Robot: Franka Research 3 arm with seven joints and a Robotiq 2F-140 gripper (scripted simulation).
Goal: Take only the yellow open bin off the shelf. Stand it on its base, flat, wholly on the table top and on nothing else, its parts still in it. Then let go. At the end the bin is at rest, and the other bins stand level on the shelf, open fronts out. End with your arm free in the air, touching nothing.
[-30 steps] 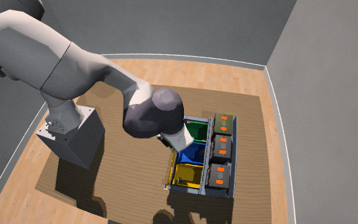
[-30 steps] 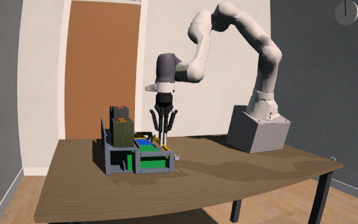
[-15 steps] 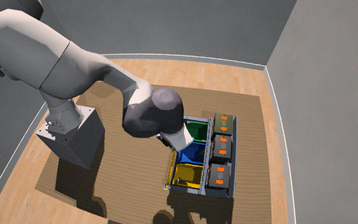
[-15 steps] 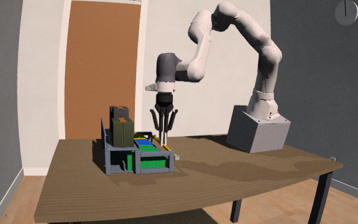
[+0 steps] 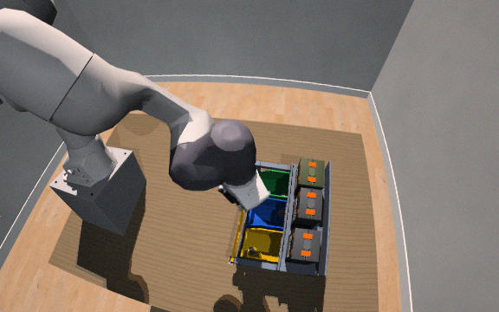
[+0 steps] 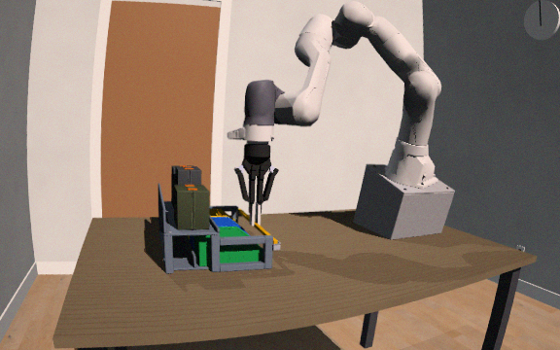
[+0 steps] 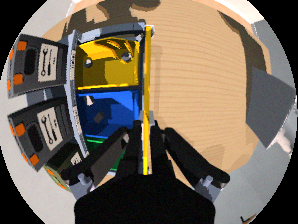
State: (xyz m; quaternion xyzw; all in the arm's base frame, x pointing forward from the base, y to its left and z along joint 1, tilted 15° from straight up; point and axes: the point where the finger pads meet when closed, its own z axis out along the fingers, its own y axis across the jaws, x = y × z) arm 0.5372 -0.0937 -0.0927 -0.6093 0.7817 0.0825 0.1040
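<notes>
Right now my hand is 100 mm short of the blue bin, 30 mm to the left of it and 60 mm above it. From my hand the other things lie so: yellow open bin (80 mm ahead, 130 mm to the right, 60 mm below); then yellow rail (30 mm below); then green bin (130 mm ahead, 80 mm to the left, 60 mm below).
</notes>
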